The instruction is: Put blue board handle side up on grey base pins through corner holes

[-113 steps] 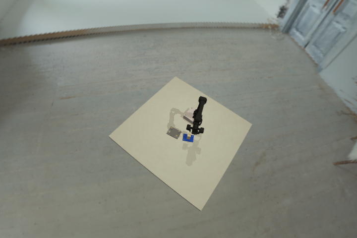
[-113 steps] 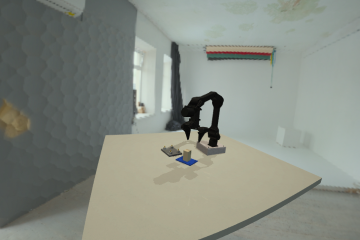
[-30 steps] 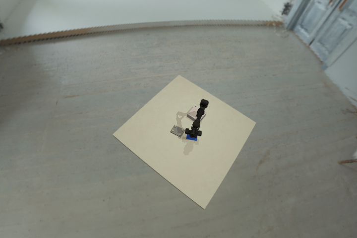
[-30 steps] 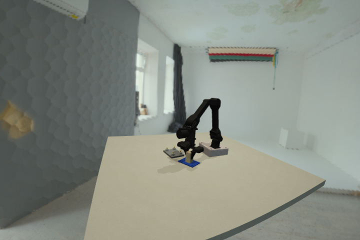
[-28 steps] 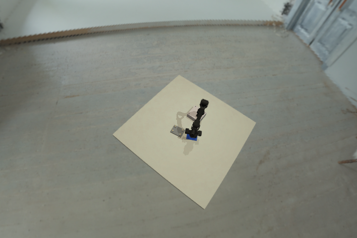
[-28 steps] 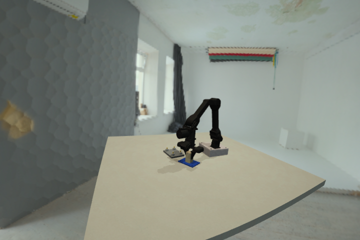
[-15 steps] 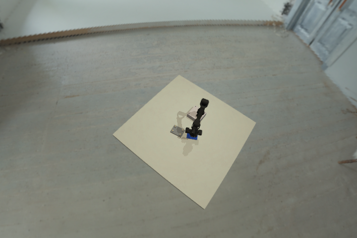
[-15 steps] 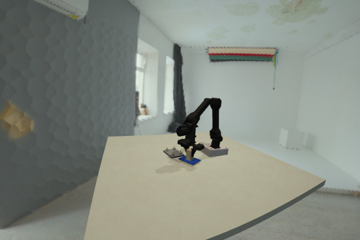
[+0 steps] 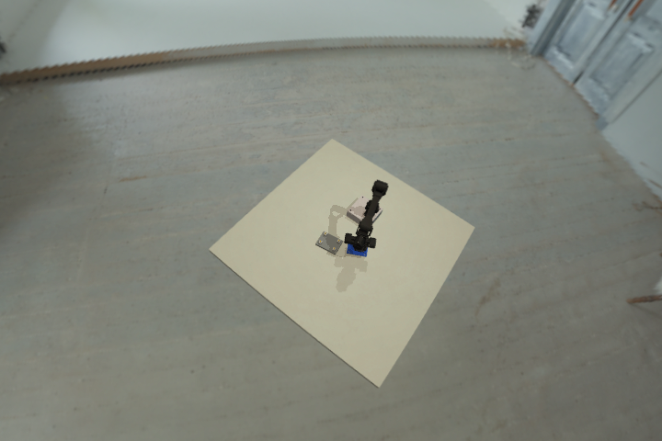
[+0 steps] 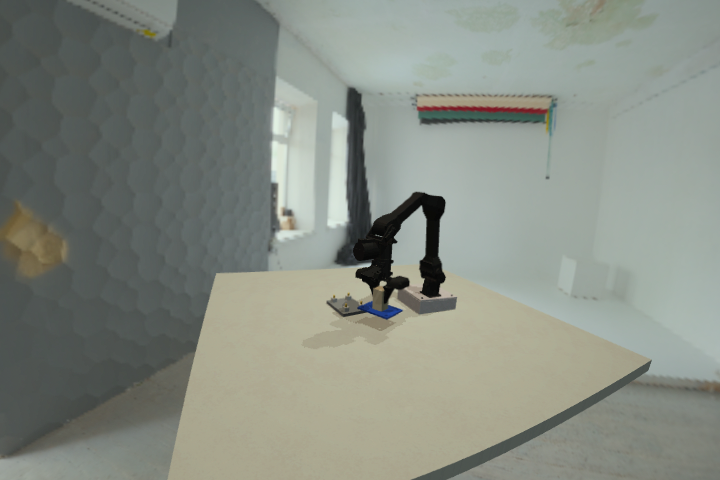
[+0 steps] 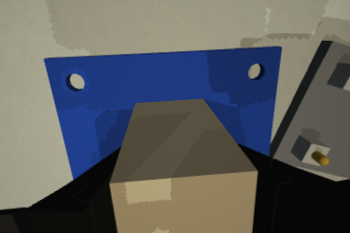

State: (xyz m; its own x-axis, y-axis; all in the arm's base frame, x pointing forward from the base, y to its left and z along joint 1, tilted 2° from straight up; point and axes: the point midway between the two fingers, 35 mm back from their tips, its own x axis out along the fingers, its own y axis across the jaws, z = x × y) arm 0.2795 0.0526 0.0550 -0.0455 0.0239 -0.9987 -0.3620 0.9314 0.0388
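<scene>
The grey base is 180 mm to the right of my gripper tip, 80 mm below it and 30 mm ahead of it. The rest, counted from my gripper tip: blue board: 10 mm below.
</scene>
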